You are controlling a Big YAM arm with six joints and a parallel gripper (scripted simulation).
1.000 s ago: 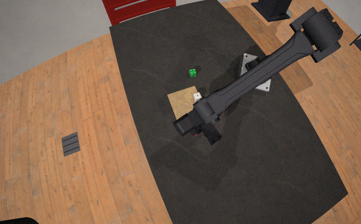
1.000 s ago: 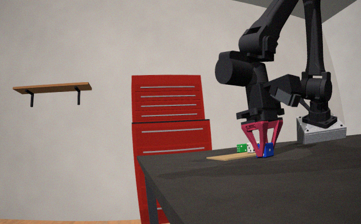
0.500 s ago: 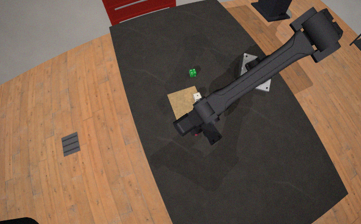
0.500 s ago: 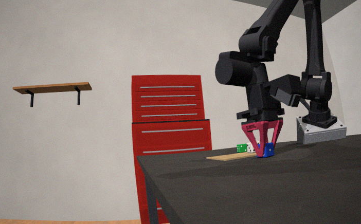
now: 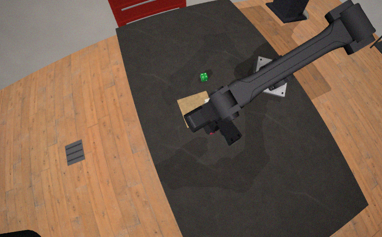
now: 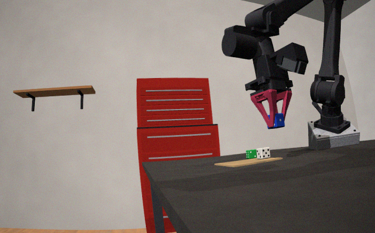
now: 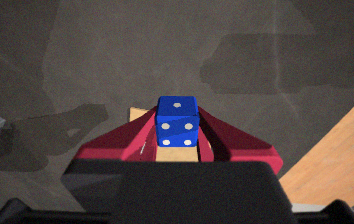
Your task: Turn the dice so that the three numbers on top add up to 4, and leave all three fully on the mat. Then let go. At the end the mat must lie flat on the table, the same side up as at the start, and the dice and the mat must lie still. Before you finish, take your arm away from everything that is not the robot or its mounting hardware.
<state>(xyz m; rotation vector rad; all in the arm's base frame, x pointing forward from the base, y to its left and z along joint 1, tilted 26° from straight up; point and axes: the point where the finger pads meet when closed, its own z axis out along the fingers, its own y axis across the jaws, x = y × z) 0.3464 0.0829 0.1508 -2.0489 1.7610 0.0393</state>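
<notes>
My hand is 13 cm to the left of the tan mat, 8 cm above it and 1 cm short of it. Also, from my hand: blue die (right at my hand); white die (13 cm to the right, 7 cm below, 4 cm behind); green die (27 cm to the right, 8 cm behind, 7 cm below).
</notes>
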